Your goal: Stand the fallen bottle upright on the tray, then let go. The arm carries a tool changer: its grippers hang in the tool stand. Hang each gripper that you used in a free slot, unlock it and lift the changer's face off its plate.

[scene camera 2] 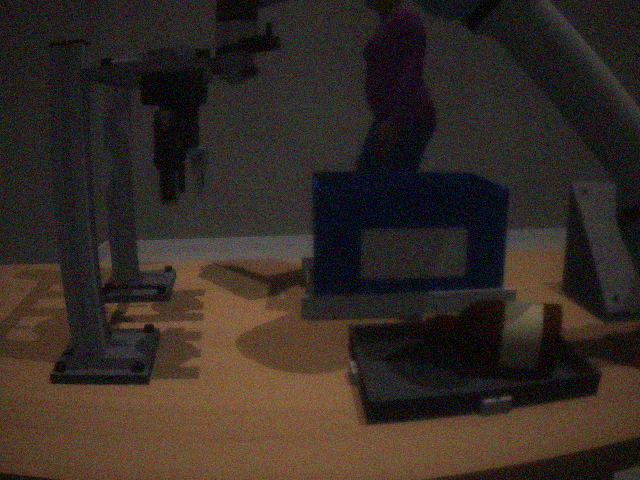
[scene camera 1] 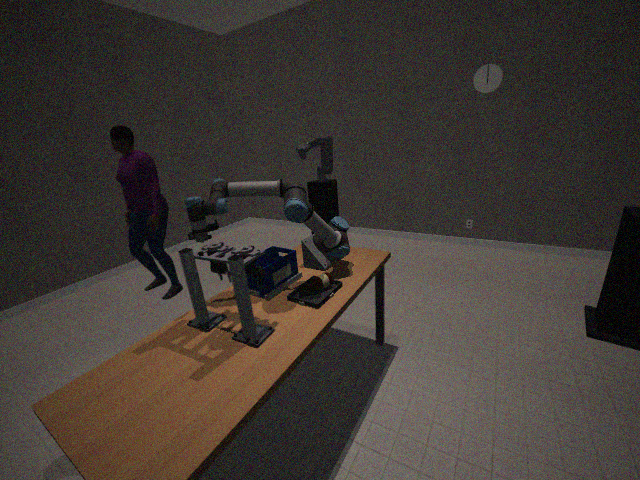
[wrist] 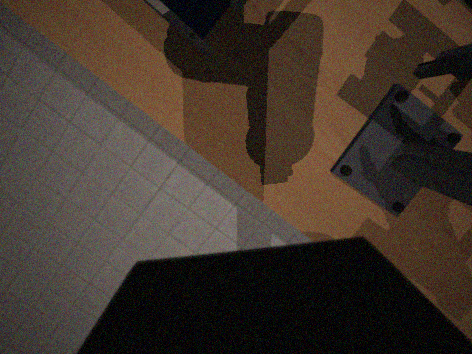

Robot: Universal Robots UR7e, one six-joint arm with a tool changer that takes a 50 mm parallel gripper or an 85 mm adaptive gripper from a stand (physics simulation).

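Where they show: end effector, tool point: (scene camera 2: 236, 78); arm's base, origin of the base link: (scene camera 1: 322, 242).
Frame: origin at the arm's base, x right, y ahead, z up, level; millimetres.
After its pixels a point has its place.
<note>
The brown bottle with a pale label (scene camera 1: 324, 280) {z -59, x -271, y 325 mm} (scene camera 2: 522, 335) {z -66, x -276, y 319 mm} lies on its side on the black tray (scene camera 1: 301, 297) {z -117, x -213, y 452 mm} (scene camera 2: 429, 408) {z -110, x -342, y 423 mm}, base end towards the robot's foot. The tool stand (scene camera 1: 192, 284) {z 101, x 4, y 890 mm} (scene camera 2: 77, 206) {z 69, x -265, y 795 mm} has two grey posts. A dark gripper hangs from it, fingers down, in scene camera 2; whether its fingers are open is too dark to tell. The arm's changer (scene camera 1: 200, 232) {z 270, x 157, y 728 mm} (scene camera 2: 245, 45) {z 274, x 132, y 682 mm} is near the stand's top, to the right of the hanging gripper in scene camera 2. No gripper shows on it. A black shape fills the bottom of the wrist view.
A blue crate (scene camera 1: 272, 271) {z 10, x -53, y 489 mm} (scene camera 2: 336, 232) {z -6, x -57, y 524 mm} stands between the tool stand and the robot's foot, behind the tray in scene camera 2. A foot plate of the stand (wrist: 360, 160) {z -110, x 73, y 826 mm} shows at the right of the wrist view. A person (scene camera 1: 139, 175) (scene camera 2: 398, 67) is beyond the table.
</note>
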